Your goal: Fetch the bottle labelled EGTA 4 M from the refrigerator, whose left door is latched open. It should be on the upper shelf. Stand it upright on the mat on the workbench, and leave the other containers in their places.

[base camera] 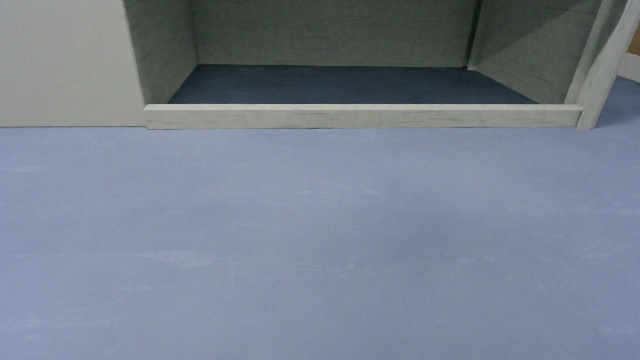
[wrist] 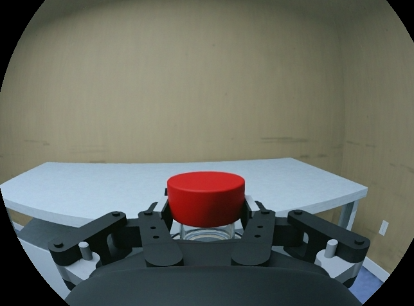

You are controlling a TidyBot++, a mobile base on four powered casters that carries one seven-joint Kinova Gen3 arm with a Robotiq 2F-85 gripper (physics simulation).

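Frame: origin at the arm's base, x ahead, y left, z up, level; metres.
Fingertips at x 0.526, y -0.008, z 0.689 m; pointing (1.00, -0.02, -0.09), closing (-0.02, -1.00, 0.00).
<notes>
A point is followed by its place in that frame.
My gripper point(wrist: 206, 207) is shut on a clear bottle with a wide red cap point(wrist: 206, 195) in the wrist view. The cap stands upright between the fingertips; clear glass shows below it. The bottle's label and lower body are hidden by the gripper. The pale workbench point(wrist: 110, 185) lies beyond the bottle, its top seen from above. A small dark sliver shows at the cap's left edge; I cannot tell whether it is part of the mat, which does not otherwise show. The refrigerator is not in view.
In the base view, the pale bottom rail point(base camera: 350, 116) @(x 0.965, y -0.065, z -0.365 m) of an open bay runs across ahead, with a plain panel point(base camera: 65, 65) @(x 0.900, y 0.565, z -0.253 m) at left and a slanted leg point(base camera: 607, 75) @(x 1.030, y -0.693, z -0.253 m) at right. Blue floor point(base camera: 320, 240) @(x 0.524, y -0.003, z -0.396 m) lies before it. Tan walls point(wrist: 200, 90) stand behind and right of the bench.
</notes>
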